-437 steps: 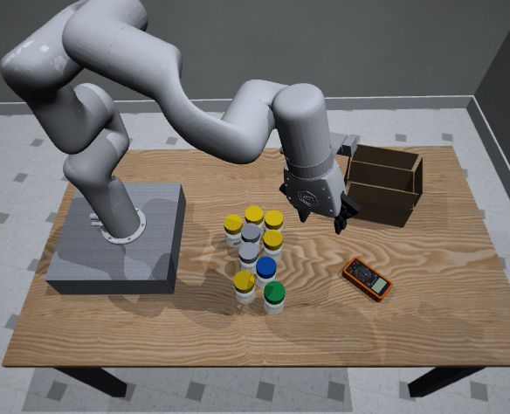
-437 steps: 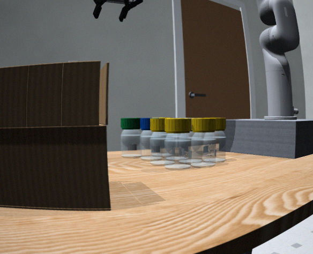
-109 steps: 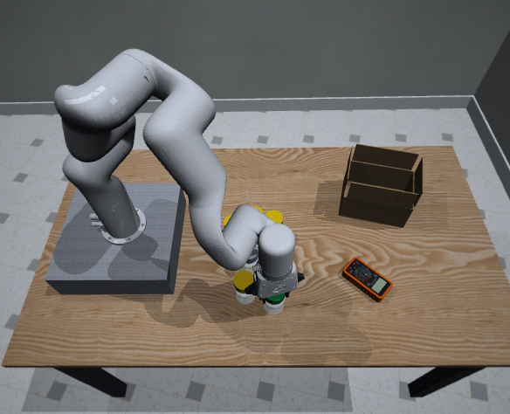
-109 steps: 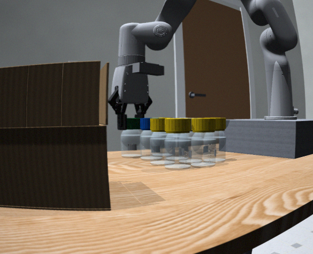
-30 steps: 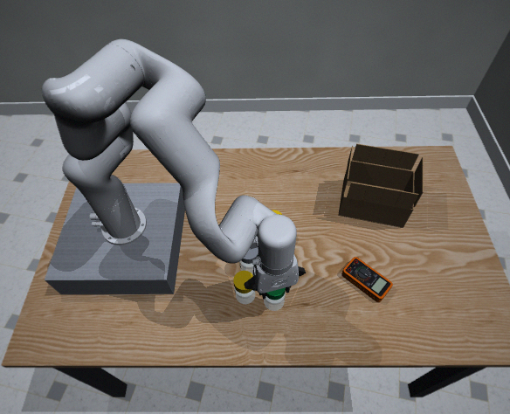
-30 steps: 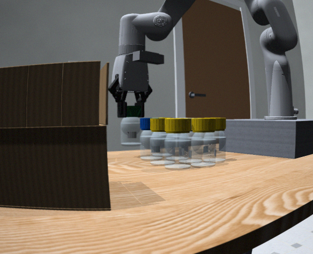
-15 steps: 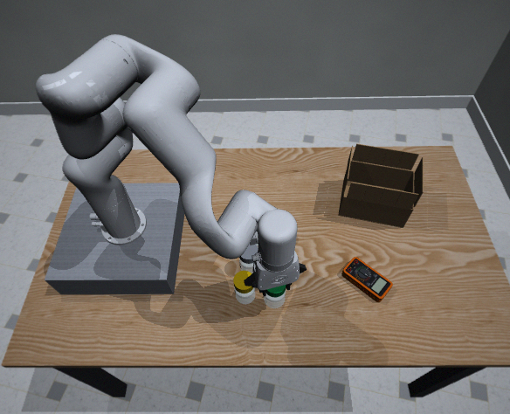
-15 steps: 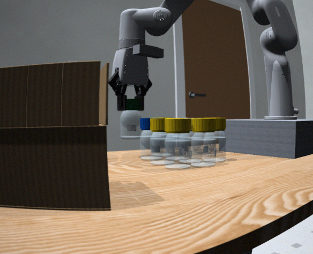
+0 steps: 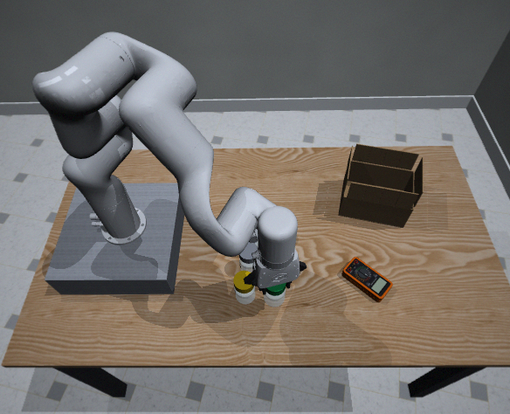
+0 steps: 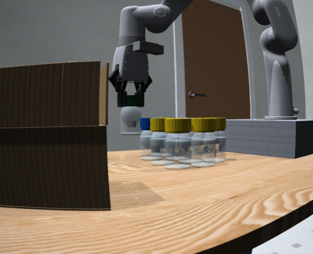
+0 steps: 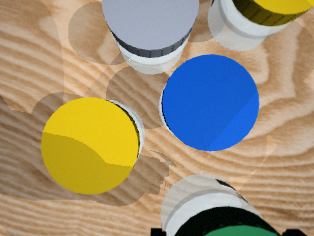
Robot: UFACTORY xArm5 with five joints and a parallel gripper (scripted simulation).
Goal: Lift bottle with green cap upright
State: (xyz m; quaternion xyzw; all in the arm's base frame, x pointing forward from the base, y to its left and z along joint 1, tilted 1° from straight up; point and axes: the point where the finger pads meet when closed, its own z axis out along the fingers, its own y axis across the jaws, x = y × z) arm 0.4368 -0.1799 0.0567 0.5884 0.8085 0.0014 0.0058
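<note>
The green-capped bottle lies 4 cm below my hand. Also, from my hand: blue-capped bottle (10 cm below, 7 cm to the left, 2 cm behind); then orange multimeter (26 cm ahead, 14 cm below, 8 cm to the left).
</note>
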